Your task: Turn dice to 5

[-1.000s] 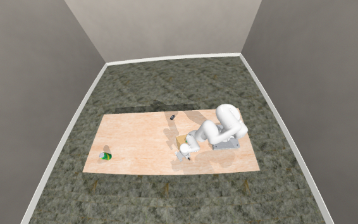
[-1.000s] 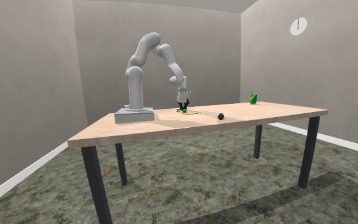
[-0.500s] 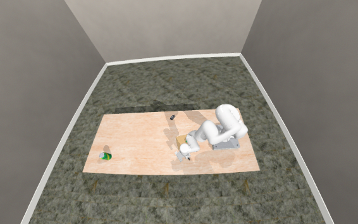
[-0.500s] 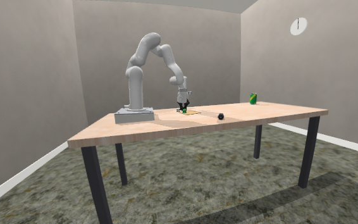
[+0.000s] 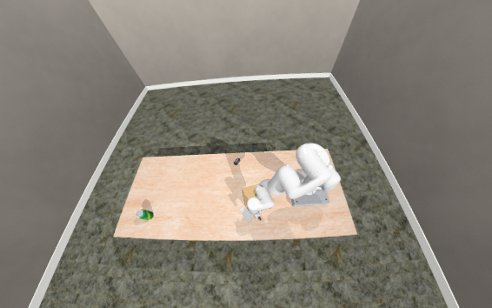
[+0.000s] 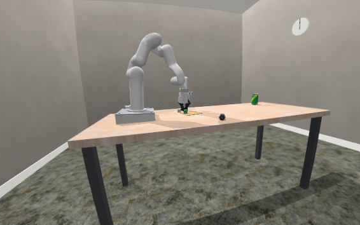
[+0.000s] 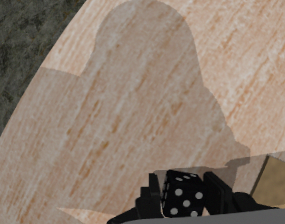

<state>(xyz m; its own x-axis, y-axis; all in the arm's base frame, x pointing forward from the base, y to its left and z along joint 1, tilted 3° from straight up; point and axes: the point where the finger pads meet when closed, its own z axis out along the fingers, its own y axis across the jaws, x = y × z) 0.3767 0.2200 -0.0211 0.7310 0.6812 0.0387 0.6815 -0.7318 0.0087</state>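
My hand is 1 cm above the black die. Also, from my hand: white die 5 cm to the right, 5 cm behind, 1 cm below; green die 14 cm to the right, 1 cm behind; tan mat 13 cm to the right, 4 cm ahead, 2 cm below.
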